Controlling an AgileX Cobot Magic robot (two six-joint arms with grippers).
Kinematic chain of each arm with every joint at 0, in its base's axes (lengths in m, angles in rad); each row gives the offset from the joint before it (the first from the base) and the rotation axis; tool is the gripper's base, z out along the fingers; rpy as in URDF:
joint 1: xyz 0 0 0.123 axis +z
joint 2: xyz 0 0 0 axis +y
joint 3: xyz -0.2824 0 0.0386 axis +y
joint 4: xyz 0.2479 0 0.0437 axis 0.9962 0 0.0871
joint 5: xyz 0 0 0 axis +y
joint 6: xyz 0.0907 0 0.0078 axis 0.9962 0 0.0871
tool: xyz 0 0 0 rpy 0 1.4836 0
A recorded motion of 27 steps. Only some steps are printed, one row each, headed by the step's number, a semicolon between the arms.
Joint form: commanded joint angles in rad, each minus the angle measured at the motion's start. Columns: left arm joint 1, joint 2, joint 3, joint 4, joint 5, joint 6; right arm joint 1, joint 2, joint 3, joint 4, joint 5, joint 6.
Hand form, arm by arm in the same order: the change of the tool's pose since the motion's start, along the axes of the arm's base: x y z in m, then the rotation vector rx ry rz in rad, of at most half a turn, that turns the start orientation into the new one. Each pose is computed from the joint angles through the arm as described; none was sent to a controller.
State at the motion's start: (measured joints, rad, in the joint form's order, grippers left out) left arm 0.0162 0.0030 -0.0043 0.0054 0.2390 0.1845; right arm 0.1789 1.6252 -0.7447 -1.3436 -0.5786 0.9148
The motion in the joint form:
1: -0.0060 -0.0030 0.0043 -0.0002 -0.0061 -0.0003; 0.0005 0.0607 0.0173 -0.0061 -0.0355 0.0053
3: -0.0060 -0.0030 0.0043 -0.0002 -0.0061 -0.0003; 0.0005 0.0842 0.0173 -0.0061 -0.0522 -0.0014
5: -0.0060 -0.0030 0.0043 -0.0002 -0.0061 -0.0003; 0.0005 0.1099 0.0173 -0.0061 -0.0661 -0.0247
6: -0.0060 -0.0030 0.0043 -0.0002 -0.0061 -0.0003; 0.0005 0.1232 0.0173 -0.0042 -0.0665 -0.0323
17: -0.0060 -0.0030 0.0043 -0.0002 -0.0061 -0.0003; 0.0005 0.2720 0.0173 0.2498 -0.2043 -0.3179
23: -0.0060 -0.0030 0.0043 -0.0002 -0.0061 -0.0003; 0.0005 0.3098 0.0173 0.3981 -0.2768 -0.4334
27: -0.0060 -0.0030 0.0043 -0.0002 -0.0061 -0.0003; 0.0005 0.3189 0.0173 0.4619 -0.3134 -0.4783
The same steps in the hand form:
1: 0.0000 -0.0003 -0.0007 -0.0004 -0.0048 -0.0060; -0.0017 0.0026 -0.0213 0.0115 0.0763 0.0255
3: 0.0000 -0.0003 -0.0007 -0.0004 -0.0048 -0.0060; -0.0012 0.0039 -0.0276 0.0167 0.0936 0.0396
5: 0.0000 -0.0003 -0.0007 -0.0004 -0.0048 -0.0060; -0.0007 0.0050 -0.0348 0.0111 0.1022 0.0605
6: 0.0000 -0.0003 -0.0007 -0.0004 -0.0048 -0.0060; -0.0002 0.0051 -0.0388 0.0066 0.1105 0.0632
17: 0.0000 -0.0003 -0.0007 -0.0004 -0.0048 -0.0060; 0.0117 0.0110 -0.0694 0.0903 0.0485 0.0712
23: 0.0000 -0.0003 -0.0007 -0.0004 -0.0048 -0.0060; 0.0192 0.0110 -0.0725 0.1482 -0.0185 0.0216
27: 0.0000 -0.0003 -0.0007 -0.0004 -0.0048 -0.0060; 0.0225 0.0106 -0.0711 0.1766 -0.0568 -0.0041

